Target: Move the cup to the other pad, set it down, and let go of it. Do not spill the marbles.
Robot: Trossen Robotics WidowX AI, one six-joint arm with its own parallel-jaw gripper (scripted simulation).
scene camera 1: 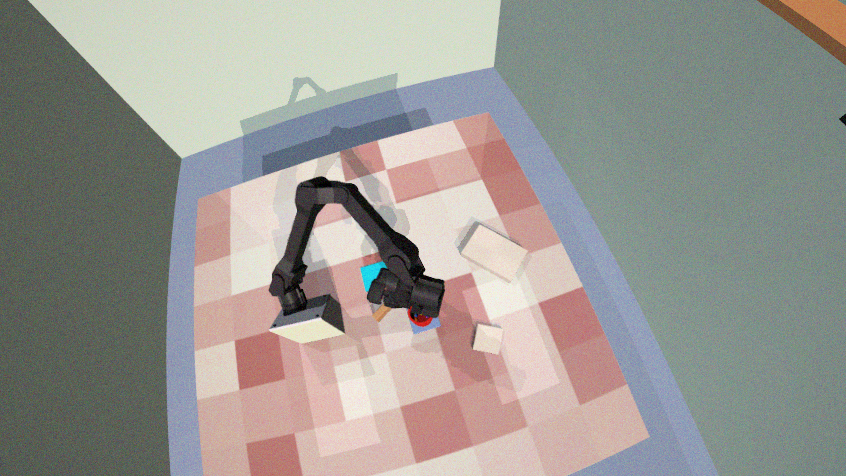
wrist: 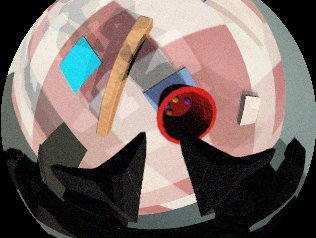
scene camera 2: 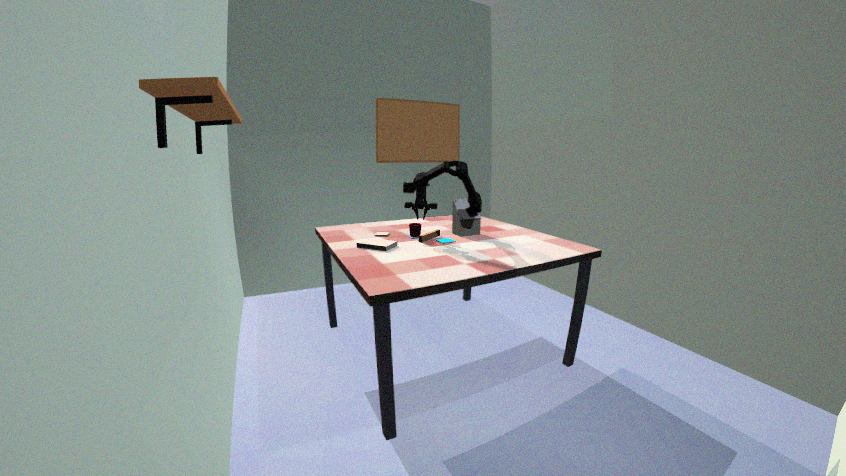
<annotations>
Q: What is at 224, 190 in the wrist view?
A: The gripper.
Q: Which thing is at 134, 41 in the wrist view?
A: A wooden bar.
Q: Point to a cyan pad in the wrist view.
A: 82, 60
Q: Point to a large pale block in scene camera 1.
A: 490, 251
</annotations>
